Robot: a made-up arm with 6 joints. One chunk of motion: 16 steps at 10 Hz.
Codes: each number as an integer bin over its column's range. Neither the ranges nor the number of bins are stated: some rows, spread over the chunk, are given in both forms.
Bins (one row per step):
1: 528 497 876 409 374 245
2: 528 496 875 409 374 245
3: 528 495 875 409 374 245
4: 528 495 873 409 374 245
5: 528 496 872 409 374 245
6: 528 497 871 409 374 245
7: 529 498 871 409 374 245
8: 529 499 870 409 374 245
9: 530 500 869 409 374 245
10: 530 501 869 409 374 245
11: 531 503 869 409 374 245
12: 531 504 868 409 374 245
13: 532 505 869 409 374 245
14: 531 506 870 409 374 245
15: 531 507 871 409 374 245
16: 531 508 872 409 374 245
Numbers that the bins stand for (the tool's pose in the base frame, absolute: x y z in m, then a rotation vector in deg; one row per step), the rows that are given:
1: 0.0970 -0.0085 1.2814 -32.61 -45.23 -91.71
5: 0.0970 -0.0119 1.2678 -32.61 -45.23 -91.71
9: 0.1038 0.0017 1.2576 -32.61 -45.23 -91.71
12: 0.1072 0.0153 1.2542 -32.61 -45.23 -91.71
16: 0.1072 0.0289 1.2678 -32.61 -45.23 -91.71
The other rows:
2: 0.0970 -0.0119 1.2780 -32.61 -45.23 -91.71
3: 0.0970 -0.0153 1.2780 -32.61 -45.23 -91.71
4: 0.0970 -0.0153 1.2712 -32.61 -45.23 -91.71
6: 0.0970 -0.0085 1.2644 -32.61 -45.23 -91.71
7: 0.1004 -0.0051 1.2644 -32.61 -45.23 -91.71
8: 0.1004 -0.0017 1.2610 -32.61 -45.23 -91.71
10: 0.1038 0.0051 1.2576 -32.61 -45.23 -91.71
11: 0.1072 0.0119 1.2576 -32.61 -45.23 -91.71
13: 0.1106 0.0187 1.2576 -32.61 -45.23 -91.71
14: 0.1072 0.0221 1.2610 -32.61 -45.23 -91.71
15: 0.1072 0.0255 1.2644 -32.61 -45.23 -91.71

